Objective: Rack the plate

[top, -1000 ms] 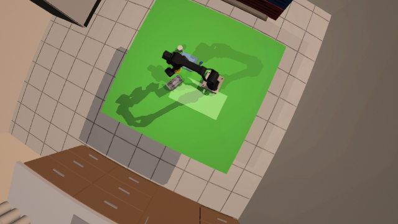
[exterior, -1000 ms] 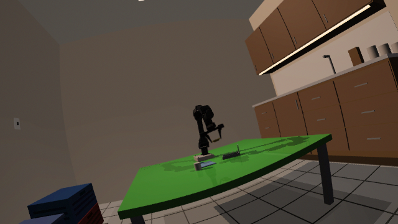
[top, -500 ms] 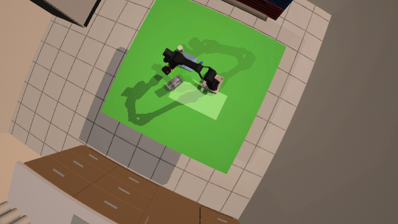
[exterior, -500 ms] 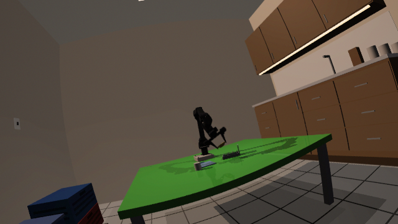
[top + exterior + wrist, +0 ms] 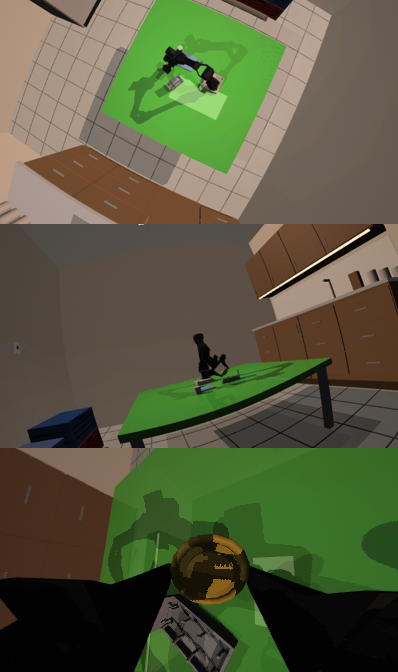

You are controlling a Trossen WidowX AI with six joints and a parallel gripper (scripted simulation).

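The dish rack lies 90 mm to the left of my gripper tip, 90 mm behind it and 70 mm below it. Round my gripper tip: plate right at my gripper tip; then blue-grey mat 150 mm behind, 120 mm to the right, 90 mm below; then pale cylinder 210 mm to the right, 60 mm below, 60 mm behind.
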